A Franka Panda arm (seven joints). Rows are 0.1 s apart.
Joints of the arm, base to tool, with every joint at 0 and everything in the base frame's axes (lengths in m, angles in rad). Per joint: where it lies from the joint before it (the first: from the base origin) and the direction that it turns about. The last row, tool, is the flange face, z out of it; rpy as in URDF.
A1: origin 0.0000 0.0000 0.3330 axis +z
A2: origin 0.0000 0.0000 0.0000 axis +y
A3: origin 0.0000 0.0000 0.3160 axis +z
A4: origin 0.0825 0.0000 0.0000 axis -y
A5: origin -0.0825 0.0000 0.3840 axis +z
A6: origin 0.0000 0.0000 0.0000 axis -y
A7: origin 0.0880 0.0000 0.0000 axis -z
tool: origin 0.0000 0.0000 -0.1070 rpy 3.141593 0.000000 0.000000
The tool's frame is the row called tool.
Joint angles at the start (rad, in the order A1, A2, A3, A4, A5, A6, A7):
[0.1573 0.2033 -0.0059 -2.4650 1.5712 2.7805 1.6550]
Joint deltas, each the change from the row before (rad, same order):
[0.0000 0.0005 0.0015 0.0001 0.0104 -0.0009 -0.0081]
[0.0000 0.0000 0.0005 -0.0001 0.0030 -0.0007 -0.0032]
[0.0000 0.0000 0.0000 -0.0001 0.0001 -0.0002 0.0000]
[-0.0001 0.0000 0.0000 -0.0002 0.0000 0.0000 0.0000]
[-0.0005 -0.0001 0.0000 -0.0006 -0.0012 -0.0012 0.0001]
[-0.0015 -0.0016 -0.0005 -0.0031 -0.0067 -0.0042 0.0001]
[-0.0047 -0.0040 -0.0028 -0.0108 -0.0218 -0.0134 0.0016]
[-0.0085 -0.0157 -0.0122 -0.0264 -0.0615 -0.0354 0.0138]
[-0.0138 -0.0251 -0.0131 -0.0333 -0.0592 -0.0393 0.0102]
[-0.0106 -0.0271 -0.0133 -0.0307 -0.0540 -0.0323 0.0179]
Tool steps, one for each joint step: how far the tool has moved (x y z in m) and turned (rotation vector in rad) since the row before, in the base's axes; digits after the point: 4 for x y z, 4 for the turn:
[-0.0005 0.0008 -0.0005 0.0027 -0.0021 -0.0006]
[-0.0002 0.0003 -0.0001 0.0009 -0.0009 0.0008]
[0.0000 0.0000 0.0000 0.0002 0.0001 0.0000]
[-0.0001 -0.0001 -0.0001 0.0000 0.0002 -0.0001]
[-0.0002 -0.0001 -0.0002 0.0005 0.0006 0.0010]
[-0.0008 -0.0005 -0.0003 0.0004 0.0016 0.0058]
[-0.0030 -0.0021 -0.0016 0.0012 0.0077 0.0167]
[-0.0067 -0.0055 -0.0012 0.0054 0.0187 0.0387]
[-0.0092 -0.0075 0.0004 0.0096 0.0181 0.0349]
[-0.0087 -0.0065 0.0019 0.0089 0.0179 0.0235]

